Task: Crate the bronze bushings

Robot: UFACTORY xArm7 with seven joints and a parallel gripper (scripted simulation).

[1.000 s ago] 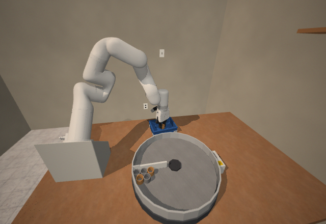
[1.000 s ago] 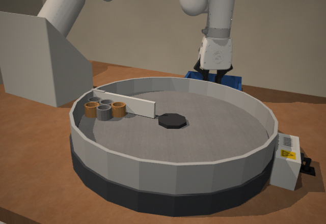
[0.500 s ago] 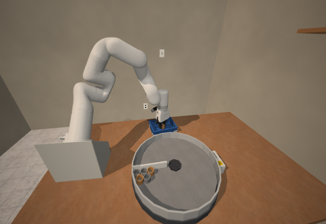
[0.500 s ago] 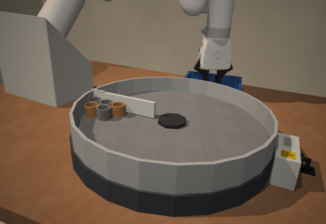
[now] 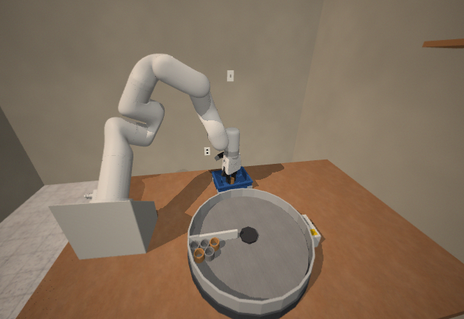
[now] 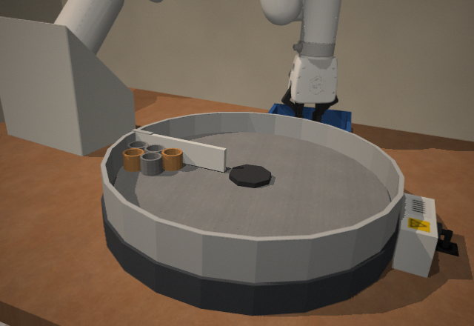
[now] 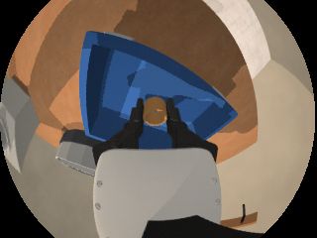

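My hand is 10 mm above the blue crate. Also, from my hand: turning table (370 mm to the right, 20 mm ahead, 20 mm above).
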